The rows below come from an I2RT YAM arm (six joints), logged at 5 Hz.
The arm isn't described. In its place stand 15 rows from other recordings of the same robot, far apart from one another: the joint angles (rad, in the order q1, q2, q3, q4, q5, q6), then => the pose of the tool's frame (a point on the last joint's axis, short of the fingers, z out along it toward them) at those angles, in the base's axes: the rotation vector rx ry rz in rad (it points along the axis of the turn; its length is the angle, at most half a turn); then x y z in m.
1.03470 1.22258 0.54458 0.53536 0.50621 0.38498 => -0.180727 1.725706 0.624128 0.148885 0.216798 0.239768
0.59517 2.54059 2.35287 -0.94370 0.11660 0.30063 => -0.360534 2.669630 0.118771 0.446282 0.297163 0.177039
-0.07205 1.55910 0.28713 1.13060 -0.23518 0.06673 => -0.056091 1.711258 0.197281 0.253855 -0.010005 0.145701
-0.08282 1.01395 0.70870 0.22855 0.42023 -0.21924 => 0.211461 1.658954 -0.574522 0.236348 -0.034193 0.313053
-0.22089 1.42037 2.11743 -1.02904 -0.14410 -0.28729 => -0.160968 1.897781 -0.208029 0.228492 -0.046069 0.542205
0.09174 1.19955 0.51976 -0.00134 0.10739 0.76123 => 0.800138 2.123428 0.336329 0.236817 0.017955 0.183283
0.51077 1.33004 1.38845 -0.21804 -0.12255 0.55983 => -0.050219 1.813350 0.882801 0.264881 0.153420 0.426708
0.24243 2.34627 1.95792 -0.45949 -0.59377 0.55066 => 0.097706 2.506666 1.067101 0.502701 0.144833 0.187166
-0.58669 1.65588 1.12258 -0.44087 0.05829 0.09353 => 0.877067 2.409659 -0.264950 0.286544 -0.192976 0.213047
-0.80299 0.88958 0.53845 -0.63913 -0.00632 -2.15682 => -1.853681 2.302348 -0.878429 0.114451 -0.118226 0.199005
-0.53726 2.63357 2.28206 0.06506 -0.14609 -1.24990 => -0.801028 1.838001 -1.075101 0.523366 -0.305743 0.183038
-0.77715 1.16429 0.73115 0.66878 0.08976 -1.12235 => -0.178097 1.532530 -1.629351 0.189965 -0.191333 0.333169
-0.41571 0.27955 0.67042 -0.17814 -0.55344 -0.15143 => -0.284809 1.361410 -0.097097 0.073281 -0.011895 0.357180
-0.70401 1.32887 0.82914 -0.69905 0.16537 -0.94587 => -0.310718 2.938869 -0.574609 0.179304 -0.159947 0.203425
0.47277 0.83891 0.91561 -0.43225 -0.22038 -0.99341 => -1.390318 1.323870 -0.137961 0.161336 0.091258 0.350639
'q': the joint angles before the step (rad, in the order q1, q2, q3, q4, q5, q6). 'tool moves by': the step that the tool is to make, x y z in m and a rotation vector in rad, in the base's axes. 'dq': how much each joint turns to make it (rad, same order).
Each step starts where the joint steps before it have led.
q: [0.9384 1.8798 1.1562 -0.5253 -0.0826 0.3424]
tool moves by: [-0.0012 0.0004 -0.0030 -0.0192 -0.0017 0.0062]
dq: [0.0045 0.0084 0.0004 -0.0070 0.0115 -0.0055]
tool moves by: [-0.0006 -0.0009 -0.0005 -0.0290 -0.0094 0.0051]
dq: [0.0021 0.0026 0.0043 -0.0202 0.0227 -0.0101]
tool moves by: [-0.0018 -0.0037 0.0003 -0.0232 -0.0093 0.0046]
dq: [-0.0001 -0.0102 -0.0106 -0.0134 0.0190 -0.0104]
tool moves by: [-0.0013 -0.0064 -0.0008 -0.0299 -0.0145 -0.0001]
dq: [-0.0050 -0.0139 -0.0203 -0.0095 0.0270 -0.0125]
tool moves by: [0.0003 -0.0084 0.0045 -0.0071 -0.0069 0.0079]
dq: [-0.0149 -0.0302 -0.0196 -0.0121 0.0036 -0.0245]
